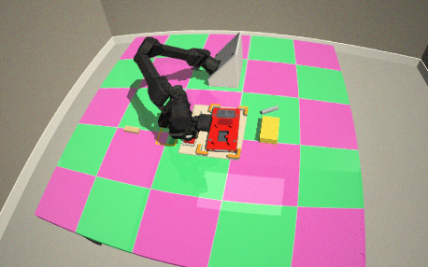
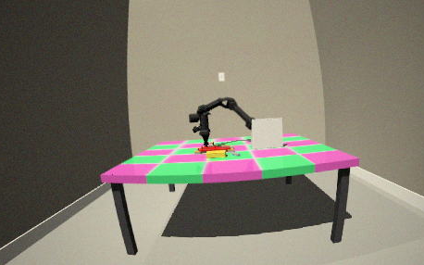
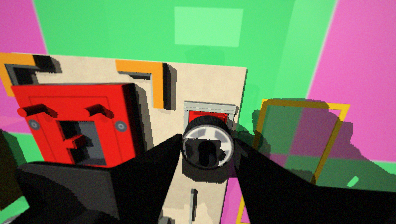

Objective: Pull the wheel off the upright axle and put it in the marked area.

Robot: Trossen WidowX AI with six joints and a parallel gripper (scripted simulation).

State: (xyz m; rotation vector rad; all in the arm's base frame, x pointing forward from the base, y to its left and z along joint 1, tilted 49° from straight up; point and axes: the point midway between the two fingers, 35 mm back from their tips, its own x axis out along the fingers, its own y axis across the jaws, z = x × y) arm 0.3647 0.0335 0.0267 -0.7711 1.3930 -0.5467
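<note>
The wheel is right at my gripper tip. Round my gripper tip: yellow block 29 cm to the left, 11 cm behind, 2 cm below; then small grey part 27 cm to the left, 22 cm behind, 3 cm below; then small wooden block 27 cm to the right, 3 cm below, 1 cm ahead.
</note>
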